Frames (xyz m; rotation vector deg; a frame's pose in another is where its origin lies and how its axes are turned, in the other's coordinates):
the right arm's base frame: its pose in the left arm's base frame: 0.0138 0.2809 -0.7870 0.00 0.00 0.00
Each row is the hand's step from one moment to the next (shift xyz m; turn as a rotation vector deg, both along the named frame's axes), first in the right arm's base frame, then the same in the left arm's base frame.
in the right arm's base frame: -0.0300 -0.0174 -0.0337 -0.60 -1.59 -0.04
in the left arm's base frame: -0.0300 -0.0174 -0.0337 -0.60 -1.59 -0.04
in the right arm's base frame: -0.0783 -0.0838 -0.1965 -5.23 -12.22 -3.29
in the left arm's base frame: -0.0783 -0.0838 -0.1965 -5.23 -12.22 -3.29
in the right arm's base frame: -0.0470 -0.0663 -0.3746 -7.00 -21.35 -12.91
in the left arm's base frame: -0.0470 -0.0663 -0.3746 -7.00 -21.35 -12.91
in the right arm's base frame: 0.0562 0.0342 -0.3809 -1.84 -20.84 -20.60
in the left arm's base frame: 0.0562 0.0342 -0.3809 -1.84 -20.84 -20.60
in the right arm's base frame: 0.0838 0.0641 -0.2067 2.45 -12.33 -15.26
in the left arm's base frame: 0.0838 0.0641 -0.2067 2.45 -12.33 -15.26
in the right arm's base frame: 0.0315 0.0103 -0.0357 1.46 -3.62 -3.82
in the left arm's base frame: 0.0315 0.0103 -0.0357 1.46 -3.62 -3.82
